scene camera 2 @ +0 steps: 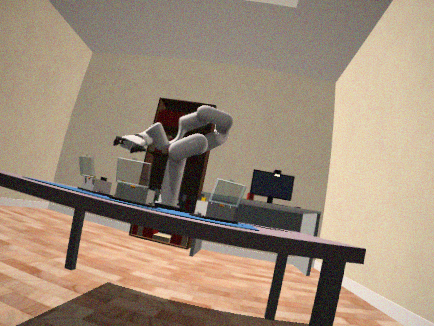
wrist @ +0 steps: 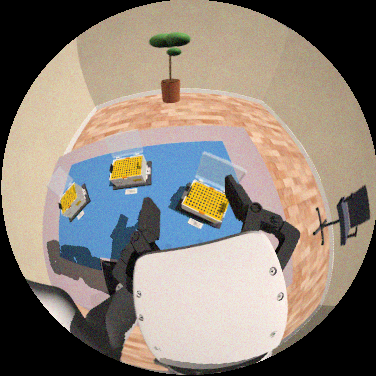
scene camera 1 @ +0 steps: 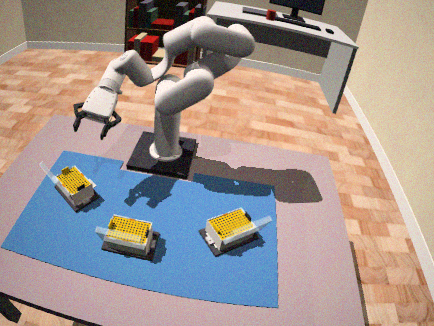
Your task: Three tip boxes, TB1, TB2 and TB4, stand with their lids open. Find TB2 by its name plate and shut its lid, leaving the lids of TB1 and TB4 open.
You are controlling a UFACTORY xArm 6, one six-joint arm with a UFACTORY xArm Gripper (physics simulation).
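Frame: origin at the arm's base, x right, y ahead, z up, level; metres.
Where they show: gripper, fingertip midpoint: (scene camera 2: 122, 146) (wrist: 188, 194) (scene camera 1: 87, 133); arm's base, origin of the base link: (scene camera 2: 167, 205) (scene camera 1: 165, 151).
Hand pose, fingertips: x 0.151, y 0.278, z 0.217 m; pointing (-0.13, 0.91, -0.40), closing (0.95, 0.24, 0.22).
Each offset is from my fingertips to the top centre of the thing. "*": to the spot under its first point. Level surfaces: height alone.
Three white tip boxes with yellow racks have clear lids standing open. The box {dx +0.060, dy +0.049, dz -0.158 m} (scene camera 1: 74, 181) (scene camera 2: 102, 186) (wrist: 204, 201) at the left in scene camera 1 has a blurred name plate {* dx +0.035, dy -0.015, dz -0.230 m} (wrist: 195, 223) that seems to read TB2; its lid {dx +0.086, dy +0.110, dz -0.079 m} (scene camera 1: 48, 172) (scene camera 2: 86, 165) (wrist: 220, 168) is raised. The front middle box {dx -0.211, dy +0.149, dz -0.158 m} (scene camera 1: 130, 231) (scene camera 2: 131, 192) (wrist: 129, 170) seems to be TB4. The third box {dx -0.477, dy +0.009, dz -0.158 m} (scene camera 1: 230, 226) (scene camera 2: 223, 211) (wrist: 73, 200), at the right in scene camera 1, has an unreadable plate. My gripper (scene camera 1: 90, 132) (scene camera 2: 126, 145) (wrist: 188, 194) is open and empty, high above the table's back left, apart from all boxes.
The boxes stand on dark bases on a blue mat {dz -0.232 m} (scene camera 1: 200, 280) (wrist: 165, 150) on the pinkish table {dz -0.235 m} (scene camera 1: 315, 250). The arm's black base plate (scene camera 1: 140, 165) is behind the mat. A desk (scene camera 1: 300, 37) and a bookshelf stand beyond the table.
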